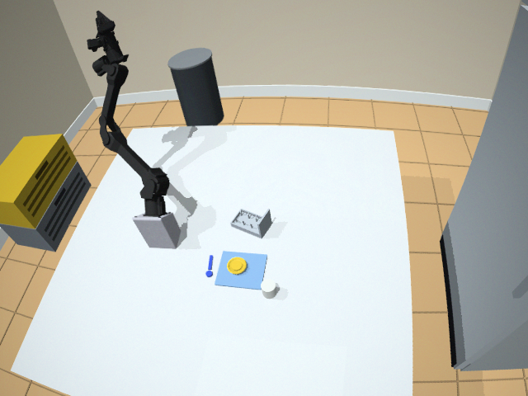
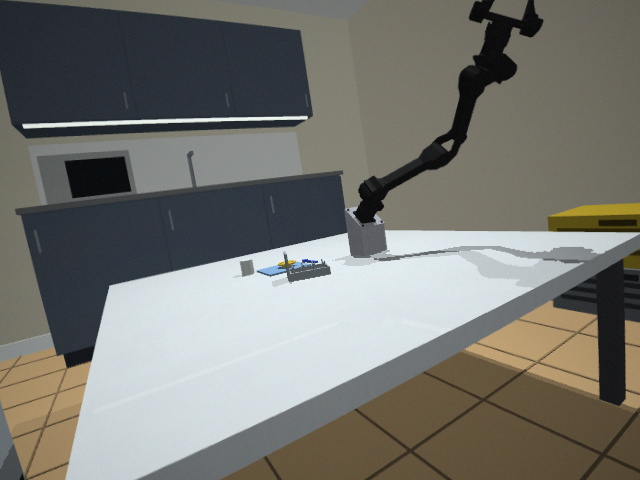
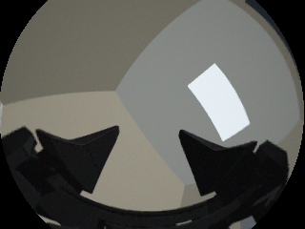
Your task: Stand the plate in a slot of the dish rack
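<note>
Right now my gripper tip is 690 mm above the yellow plate, 560 mm to the left of it and 550 mm short of it. Round my gripper tip: grey dish rack 680 mm below, 570 mm ahead, 380 mm to the right; light blue mat 700 mm below, 570 mm to the right, 560 mm ahead; blue utensil 700 mm below, 570 mm to the right, 460 mm ahead.
</note>
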